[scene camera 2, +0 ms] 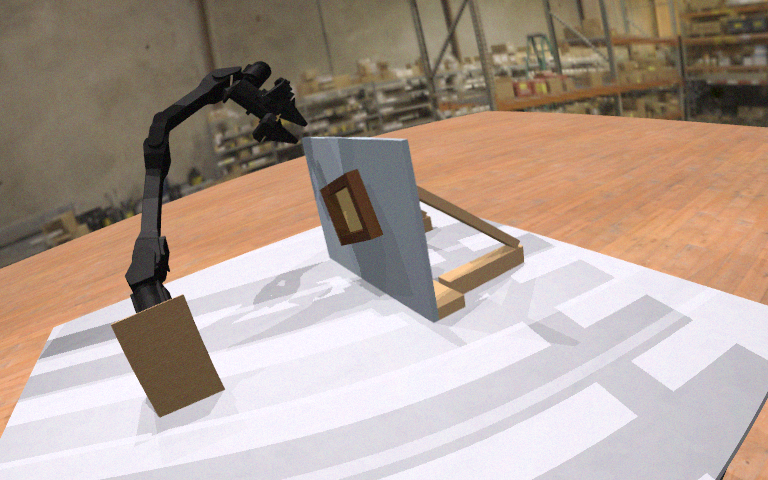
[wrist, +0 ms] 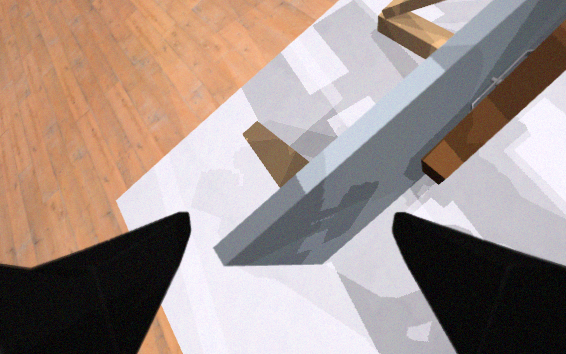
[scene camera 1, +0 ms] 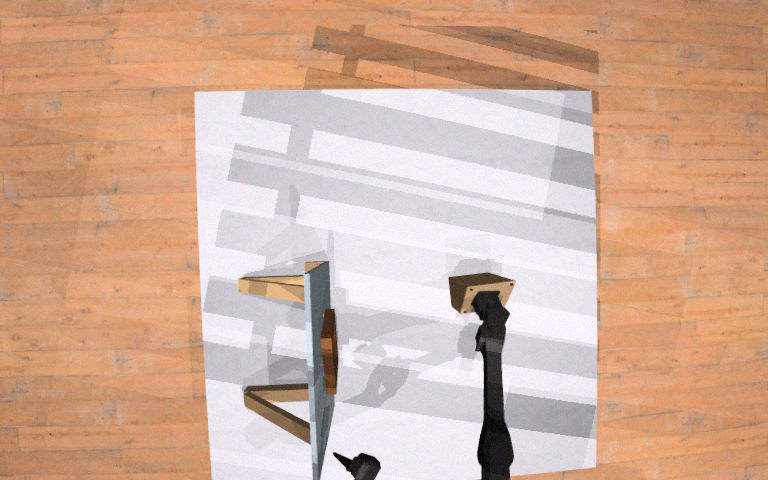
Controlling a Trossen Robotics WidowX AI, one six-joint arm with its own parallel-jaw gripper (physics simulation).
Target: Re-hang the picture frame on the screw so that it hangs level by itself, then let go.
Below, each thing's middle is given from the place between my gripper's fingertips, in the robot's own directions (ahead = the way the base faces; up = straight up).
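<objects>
My gripper is 17 cm above the grey wall panel (scene camera 2: 397, 263), and it's 19 cm to the left of the panel and 3 cm short of it. There's also a brown picture frame (scene camera 2: 350, 209), and that one's 16 cm below my hand and 21 cm to the right of it.
</objects>
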